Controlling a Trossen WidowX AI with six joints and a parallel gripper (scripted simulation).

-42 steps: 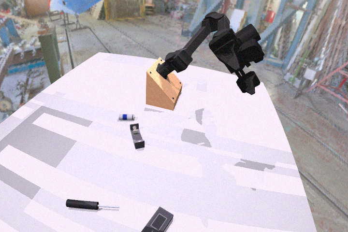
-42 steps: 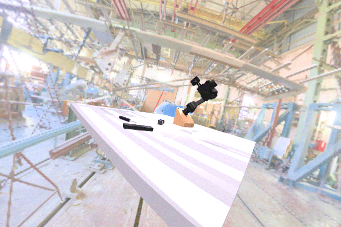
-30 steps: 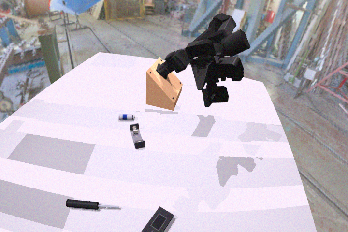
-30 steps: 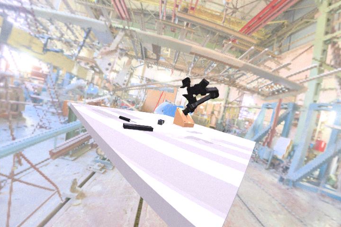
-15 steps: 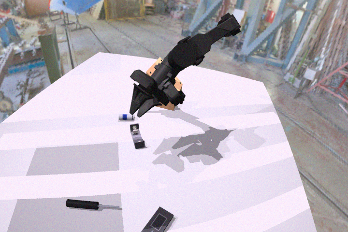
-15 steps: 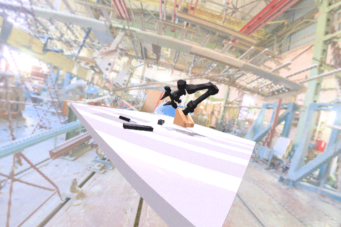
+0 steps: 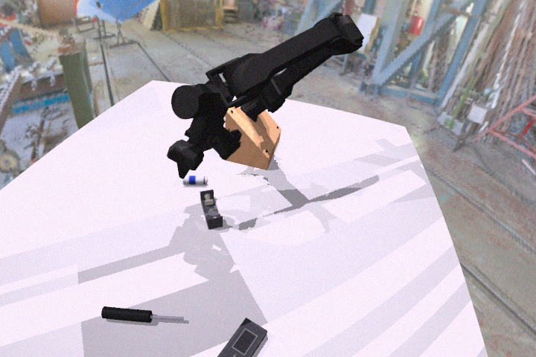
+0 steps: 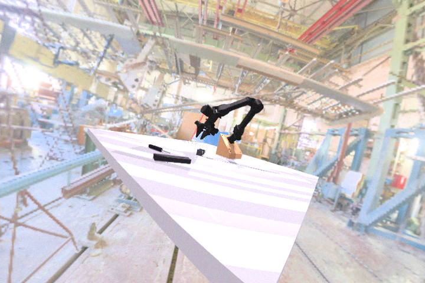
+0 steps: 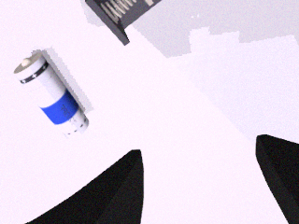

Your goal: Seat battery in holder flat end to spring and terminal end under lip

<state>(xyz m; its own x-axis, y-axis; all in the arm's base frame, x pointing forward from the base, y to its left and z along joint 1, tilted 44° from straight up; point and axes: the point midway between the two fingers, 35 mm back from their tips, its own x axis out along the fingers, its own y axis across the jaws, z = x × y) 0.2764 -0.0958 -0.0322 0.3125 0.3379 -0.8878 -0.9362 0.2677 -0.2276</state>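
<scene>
The battery lies 9 cm below my gripper tip, 8 cm behind it and 1 cm to the right of it. From my gripper tip the other things lie so: flat black device (35 cm ahead, 16 cm to the left, 8 cm below); black-handled screwdriver (30 cm ahead, 9 cm below).
</scene>
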